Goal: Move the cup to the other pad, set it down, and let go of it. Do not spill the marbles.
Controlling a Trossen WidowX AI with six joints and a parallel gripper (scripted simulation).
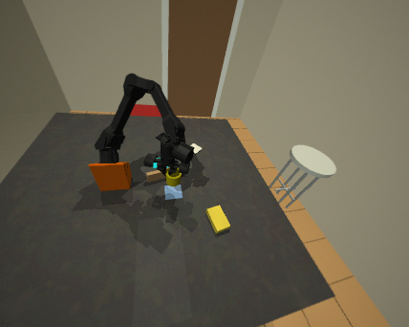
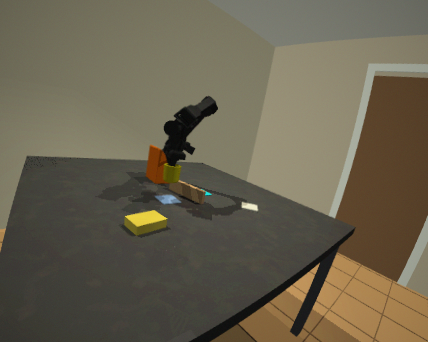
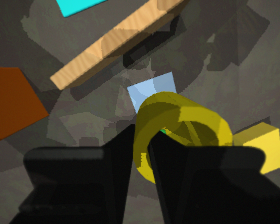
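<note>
My gripper tip is 20 cm to the right of the cyan pad, 12 cm above it and 3 cm past it. The rest, counted from my gripper tip: wooden bar 10 cm to the left, 10 cm below; then light blue pad 12 cm below, 3 cm ahead, 1 cm to the right; then yellow block 22 cm ahead, 19 cm to the right, 10 cm below.
</note>
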